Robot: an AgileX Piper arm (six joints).
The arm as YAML. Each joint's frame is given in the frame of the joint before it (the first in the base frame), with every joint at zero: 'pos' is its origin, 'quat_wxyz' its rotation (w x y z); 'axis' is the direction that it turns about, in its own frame. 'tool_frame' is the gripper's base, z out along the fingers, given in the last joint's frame.
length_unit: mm
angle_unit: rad
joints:
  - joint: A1
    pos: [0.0, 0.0, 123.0]
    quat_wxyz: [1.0, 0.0, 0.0, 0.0]
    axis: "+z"
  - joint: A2
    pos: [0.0, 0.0, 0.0]
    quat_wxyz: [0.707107, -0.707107, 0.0, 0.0]
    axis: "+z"
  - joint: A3
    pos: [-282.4, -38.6, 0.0]
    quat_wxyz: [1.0, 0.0, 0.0, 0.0]
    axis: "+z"
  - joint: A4
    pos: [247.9, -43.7, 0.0]
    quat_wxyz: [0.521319, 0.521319, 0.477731, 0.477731]
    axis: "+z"
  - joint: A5
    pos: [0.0, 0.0, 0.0]
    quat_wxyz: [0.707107, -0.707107, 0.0, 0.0]
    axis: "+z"
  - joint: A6
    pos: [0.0, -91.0, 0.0]
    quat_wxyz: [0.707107, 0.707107, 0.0, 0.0]
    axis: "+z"
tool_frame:
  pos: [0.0, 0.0, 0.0]
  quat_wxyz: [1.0, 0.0, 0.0, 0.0]
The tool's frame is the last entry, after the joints.
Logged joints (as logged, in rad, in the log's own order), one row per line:
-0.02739 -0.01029 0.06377 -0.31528 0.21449 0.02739
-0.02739 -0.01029 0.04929 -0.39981 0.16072 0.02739
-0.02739 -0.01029 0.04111 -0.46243 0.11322 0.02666
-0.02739 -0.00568 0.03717 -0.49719 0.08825 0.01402
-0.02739 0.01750 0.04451 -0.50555 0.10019 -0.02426
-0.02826 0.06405 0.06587 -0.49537 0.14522 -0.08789
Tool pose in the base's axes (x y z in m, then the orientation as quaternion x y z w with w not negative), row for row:
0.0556 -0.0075 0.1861 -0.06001 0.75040 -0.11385 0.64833
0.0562 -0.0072 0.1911 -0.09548 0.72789 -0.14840 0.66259
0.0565 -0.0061 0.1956 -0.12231 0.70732 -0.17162 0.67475
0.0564 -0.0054 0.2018 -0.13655 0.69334 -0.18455 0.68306
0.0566 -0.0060 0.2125 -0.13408 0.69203 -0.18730 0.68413
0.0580 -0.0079 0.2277 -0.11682 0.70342 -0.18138 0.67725
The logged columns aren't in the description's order. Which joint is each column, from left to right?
Columns, left to right: A1, A2, A6, A4, A5, A3.
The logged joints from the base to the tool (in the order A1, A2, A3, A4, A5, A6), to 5 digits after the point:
-0.02739 -0.01029 0.02739 -0.31528 0.21449 0.06377
-0.02739 -0.01029 0.02739 -0.39981 0.16072 0.04929
-0.02739 -0.01029 0.02666 -0.46243 0.11322 0.04111
-0.02739 -0.00568 0.01402 -0.49719 0.08825 0.03717
-0.02739 0.01750 -0.02426 -0.50555 0.10019 0.04451
-0.02826 0.06405 -0.08789 -0.49537 0.14522 0.06587

